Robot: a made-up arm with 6 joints. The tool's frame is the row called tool.
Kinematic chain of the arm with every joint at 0, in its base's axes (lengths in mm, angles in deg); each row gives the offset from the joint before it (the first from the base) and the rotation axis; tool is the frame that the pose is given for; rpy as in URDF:
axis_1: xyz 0 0 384 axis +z
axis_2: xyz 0 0 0 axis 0 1 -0.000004
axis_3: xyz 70 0 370 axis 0 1 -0.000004
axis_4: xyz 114 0 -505 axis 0 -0.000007 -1
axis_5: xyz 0 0 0 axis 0 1 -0.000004
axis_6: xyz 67 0 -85 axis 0 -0.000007 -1
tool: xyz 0 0 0 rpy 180 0 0
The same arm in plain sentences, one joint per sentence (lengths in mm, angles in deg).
The arm has six revolute joints in a row. What follows holds with every joint at zero, and every direction is one of the base frame's.
Joint 1 is mounted 384 mm along +z from the base frame's origin and rotates about +z.
Joint 2 is mounted at the same point as joint 1 and rotates about +y.
Joint 3 is mounted 70 mm along +x and 370 mm along +z from joint 2 and rotates about +y.
Joint 4 is mounted 114 mm along +x and 505 mm along -z from joint 3 and rotates about -z.
Joint 5 is mounted at the same point as joint 4 and rotates about +y.
Joint 6 is mounted 67 mm along +x and 85 mm along -z from joint 5 and rotates about -z.
The tool frame, which is the frame that the pose is given for, is mounted at the same point as joint 6; its axes are the base frame's turned by roll 180, pitch 0 and yaw 0 deg (as in URDF: about the fixed x, then y, then z).

